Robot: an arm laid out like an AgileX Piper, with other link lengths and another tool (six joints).
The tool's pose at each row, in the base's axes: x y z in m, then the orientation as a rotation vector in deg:
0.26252 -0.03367 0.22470 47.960 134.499 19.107
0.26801 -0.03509 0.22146 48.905 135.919 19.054
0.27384 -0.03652 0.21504 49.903 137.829 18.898
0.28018 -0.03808 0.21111 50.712 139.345 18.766
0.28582 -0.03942 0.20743 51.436 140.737 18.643
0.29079 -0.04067 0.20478 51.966 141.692 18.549
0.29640 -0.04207 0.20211 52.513 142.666 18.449
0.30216 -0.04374 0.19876 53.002 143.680 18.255
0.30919 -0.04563 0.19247 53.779 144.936 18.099
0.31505 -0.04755 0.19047 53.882 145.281 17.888
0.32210 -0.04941 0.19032 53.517 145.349 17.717
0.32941 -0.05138 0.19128 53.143 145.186 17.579
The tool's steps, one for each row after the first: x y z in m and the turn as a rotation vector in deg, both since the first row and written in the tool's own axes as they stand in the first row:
-0.00274 0.00021 0.00593 0.807 1.399 0.447
-0.00420 -0.00075 0.01454 1.855 3.216 0.833
-0.00722 -0.00053 0.02153 2.692 4.662 1.148
-0.00979 -0.00037 0.02790 3.454 5.987 1.423
-0.01238 -0.00003 0.03304 3.991 6.900 1.631
-0.01544 0.00050 0.03860 4.541 7.832 1.847
-0.01845 0.00060 0.04477 5.143 8.762 1.995
-0.02100 -0.00008 0.05403 5.887 9.970 2.313
-0.02487 0.00044 0.05920 6.159 10.232 2.287
-0.03028 0.00237 0.06369 6.173 10.181 1.992
-0.03645 0.00480 0.06748 6.090 9.932 1.729

